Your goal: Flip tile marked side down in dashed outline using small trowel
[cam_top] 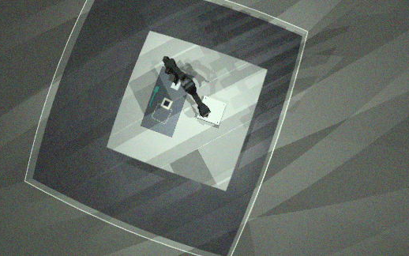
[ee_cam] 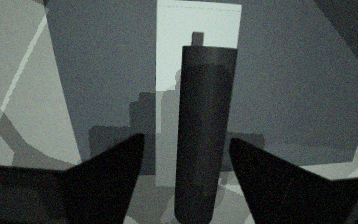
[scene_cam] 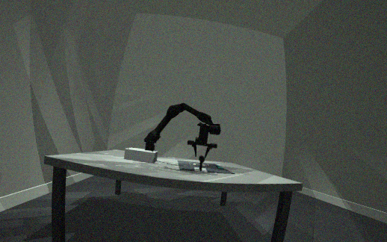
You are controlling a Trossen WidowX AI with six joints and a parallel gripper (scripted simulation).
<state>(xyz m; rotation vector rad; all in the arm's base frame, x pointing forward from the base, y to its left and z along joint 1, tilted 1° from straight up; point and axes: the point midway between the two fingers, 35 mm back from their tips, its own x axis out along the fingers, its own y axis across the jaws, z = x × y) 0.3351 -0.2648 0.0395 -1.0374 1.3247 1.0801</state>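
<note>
Right now my gripper tip is 4 cm above the trowel, 2 cm to the right of it and 1 cm short of it. From my gripper tip the other things lie so: tile: 26 cm to the left, 7 cm below, 6 cm ahead; teal elongated object: 20 cm to the left, 20 cm ahead, 7 cm below.
</note>
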